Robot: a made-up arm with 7 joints.
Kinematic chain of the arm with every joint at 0, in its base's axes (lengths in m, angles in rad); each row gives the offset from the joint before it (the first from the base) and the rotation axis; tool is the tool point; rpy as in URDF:
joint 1: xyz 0 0 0.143 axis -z
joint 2: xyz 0 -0.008 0.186 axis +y
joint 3: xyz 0 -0.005 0.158 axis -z
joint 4: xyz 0 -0.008 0.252 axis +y
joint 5: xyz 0 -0.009 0.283 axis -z
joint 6: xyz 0 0 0.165 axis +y
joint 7: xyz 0 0 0.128 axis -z
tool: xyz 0 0 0 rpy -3.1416 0 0
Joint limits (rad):
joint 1: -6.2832..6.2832
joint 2: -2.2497..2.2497
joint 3: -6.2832..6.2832
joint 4: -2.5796..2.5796
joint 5: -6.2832..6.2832
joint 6: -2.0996..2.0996
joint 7: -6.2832..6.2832
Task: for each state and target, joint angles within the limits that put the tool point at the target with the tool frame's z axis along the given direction. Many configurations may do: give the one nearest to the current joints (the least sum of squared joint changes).
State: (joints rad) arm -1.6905 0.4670 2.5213 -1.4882 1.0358 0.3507 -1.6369
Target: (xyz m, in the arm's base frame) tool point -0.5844 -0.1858 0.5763 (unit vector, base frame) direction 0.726 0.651 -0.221
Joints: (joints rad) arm -2.4466 0.4809 2.0161 -1.7313 0.7816 0.5960 -1.6369
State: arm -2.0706 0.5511 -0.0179 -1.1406 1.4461 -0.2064 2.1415
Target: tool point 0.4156 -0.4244 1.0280 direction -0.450 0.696 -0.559
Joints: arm -2.2732 -0.2605 -0.0857 -0.7696 1.9505 -0.1748 2.1415
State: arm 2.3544 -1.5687 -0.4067 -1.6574 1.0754 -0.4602 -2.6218
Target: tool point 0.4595 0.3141 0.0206 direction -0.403 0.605 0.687
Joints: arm 2.4524 -1.1121 -0.0285 -1.5755 1.1095 -0.9714 -2.6218
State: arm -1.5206 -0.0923 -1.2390 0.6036 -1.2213 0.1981 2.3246
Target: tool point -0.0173 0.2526 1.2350 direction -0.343 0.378 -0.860
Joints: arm -1.5347 0.3748 -1.9269 0.1895 -1.8722 0.8832 2.3246
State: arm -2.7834 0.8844 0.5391 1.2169 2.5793 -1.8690 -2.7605
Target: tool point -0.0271 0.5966 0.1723 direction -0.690 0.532 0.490
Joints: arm -2.3277 1.2888 0.9303 1.3362 3.0374 -1.5540 -2.7605
